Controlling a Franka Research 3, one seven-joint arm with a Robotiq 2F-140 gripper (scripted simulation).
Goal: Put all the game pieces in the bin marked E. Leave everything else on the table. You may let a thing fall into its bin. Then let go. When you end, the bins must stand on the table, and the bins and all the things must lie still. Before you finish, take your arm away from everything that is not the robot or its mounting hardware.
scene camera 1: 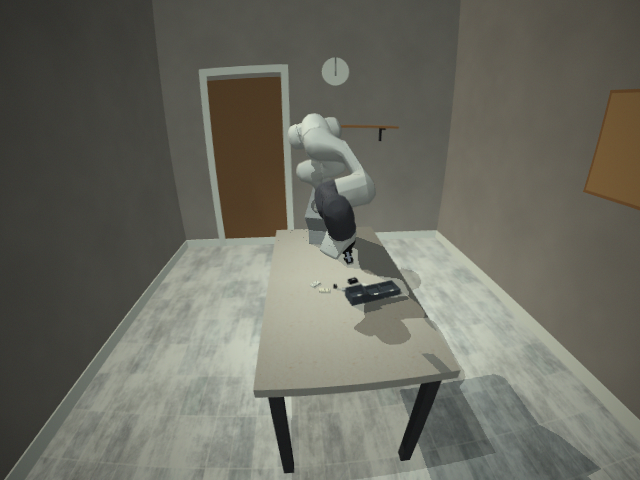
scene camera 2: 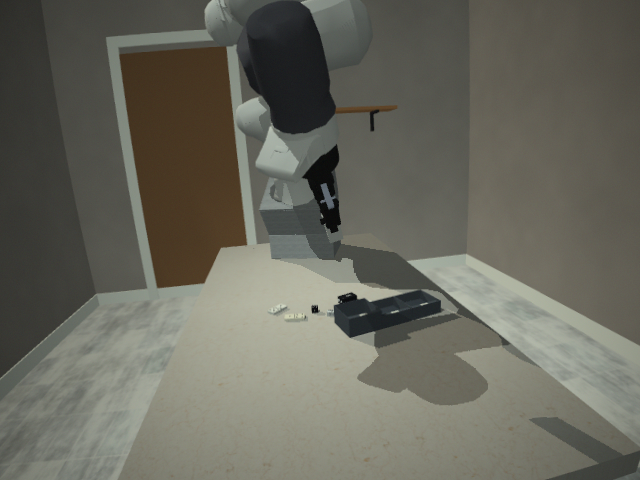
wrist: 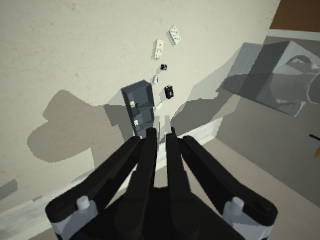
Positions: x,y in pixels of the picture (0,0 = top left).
Scene:
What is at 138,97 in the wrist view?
A dark three-part bin.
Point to a dark three-part bin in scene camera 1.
386,289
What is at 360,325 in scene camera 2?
A dark three-part bin.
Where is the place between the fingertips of my gripper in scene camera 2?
335,236

